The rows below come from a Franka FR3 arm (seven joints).
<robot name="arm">
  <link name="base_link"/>
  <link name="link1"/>
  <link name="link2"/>
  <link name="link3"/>
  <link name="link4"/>
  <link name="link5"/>
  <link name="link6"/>
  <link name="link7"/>
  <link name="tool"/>
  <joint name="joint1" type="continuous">
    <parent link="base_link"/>
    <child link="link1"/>
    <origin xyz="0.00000 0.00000 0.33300"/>
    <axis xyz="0 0 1"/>
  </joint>
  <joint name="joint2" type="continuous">
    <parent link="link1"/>
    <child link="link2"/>
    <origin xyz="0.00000 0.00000 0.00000"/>
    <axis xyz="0 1 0"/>
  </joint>
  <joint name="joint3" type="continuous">
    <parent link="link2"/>
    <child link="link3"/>
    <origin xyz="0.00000 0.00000 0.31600"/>
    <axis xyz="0 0 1"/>
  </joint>
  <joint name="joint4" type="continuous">
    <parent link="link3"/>
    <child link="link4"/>
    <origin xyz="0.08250 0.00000 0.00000"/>
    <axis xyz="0 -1 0"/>
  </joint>
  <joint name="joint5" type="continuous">
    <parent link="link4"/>
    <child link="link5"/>
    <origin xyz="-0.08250 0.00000 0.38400"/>
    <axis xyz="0 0 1"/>
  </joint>
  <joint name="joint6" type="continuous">
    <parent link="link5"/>
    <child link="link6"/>
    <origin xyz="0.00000 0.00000 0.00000"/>
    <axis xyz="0 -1 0"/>
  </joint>
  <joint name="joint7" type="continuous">
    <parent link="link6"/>
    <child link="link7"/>
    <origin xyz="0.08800 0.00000 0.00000"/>
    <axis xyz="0 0 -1"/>
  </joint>
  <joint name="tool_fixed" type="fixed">
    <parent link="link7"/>
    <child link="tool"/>
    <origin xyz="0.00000 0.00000 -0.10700" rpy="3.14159 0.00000 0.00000"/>
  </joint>
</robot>
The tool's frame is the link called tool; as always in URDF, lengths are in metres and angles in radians. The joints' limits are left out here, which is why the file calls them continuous.
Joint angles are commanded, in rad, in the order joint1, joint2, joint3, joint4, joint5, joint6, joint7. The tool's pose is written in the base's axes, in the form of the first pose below.
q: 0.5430 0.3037 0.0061 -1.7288 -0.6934 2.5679 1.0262
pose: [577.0 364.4 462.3], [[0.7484 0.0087 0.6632], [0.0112 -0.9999 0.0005], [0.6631 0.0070 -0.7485]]
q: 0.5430 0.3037 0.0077 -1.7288 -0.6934 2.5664 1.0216
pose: [576.5 365.1 462.1], [[0.7490 0.0128 0.6624], [0.0166 -0.9999 0.0005], [0.6623 0.0106 -0.7492]]
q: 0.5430 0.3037 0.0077 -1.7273 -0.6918 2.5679 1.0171
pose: [576.7 365.4 463.1], [[0.7481 0.0163 0.6634], [0.0193 -0.9998 0.0028], [0.6633 0.0107 -0.7483]]
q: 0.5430 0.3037 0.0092 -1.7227 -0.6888 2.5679 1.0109
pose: [576.8 366.5 465.4], [[0.7465 0.0210 0.6651], [0.0222 -0.9997 0.0067], [0.6650 0.0097 -0.7468]]
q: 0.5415 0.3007 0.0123 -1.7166 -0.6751 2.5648 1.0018
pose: [576.9 367.0 470.4], [[0.7470 0.0215 0.6645], [0.0172 -0.9998 0.0130], [0.6646 0.0017 -0.7472]]
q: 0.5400 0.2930 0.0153 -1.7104 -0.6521 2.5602 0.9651
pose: [576.6 367.0 478.6], [[0.7475 0.0380 0.6632], [0.0306 -0.9993 0.0227], [0.6636 0.0033 -0.7481]]
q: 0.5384 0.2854 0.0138 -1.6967 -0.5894 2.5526 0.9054
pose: [578.9 364.5 490.5], [[0.7564 0.0501 0.6522], [0.0297 -0.9987 0.0422], [0.6534 -0.0125 -0.7569]]
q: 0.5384 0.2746 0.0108 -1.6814 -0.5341 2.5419 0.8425
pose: [580.4 361.6 504.9], [[0.7606 0.0680 0.6457], [0.0377 -0.9974 0.0606], [0.6482 -0.0218 -0.7612]]
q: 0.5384 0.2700 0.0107 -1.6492 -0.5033 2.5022 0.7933
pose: [583.0 359.6 520.3], [[0.7644 0.0760 0.6402], [0.0517 -0.9971 0.0566], [0.6427 -0.0102 -0.7661]]
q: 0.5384 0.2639 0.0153 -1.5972 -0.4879 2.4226 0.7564
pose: [584.5 357.6 542.4], [[0.7717 0.0682 0.6324], [0.0625 -0.9976 0.0312], [0.6330 0.0154 -0.7740]]
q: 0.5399 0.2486 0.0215 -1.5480 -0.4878 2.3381 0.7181
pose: [581.7 355.0 568.9], [[0.7739 0.0673 0.6297], [0.0851 -0.9964 0.0019], [0.6275 0.0521 -0.7769]]
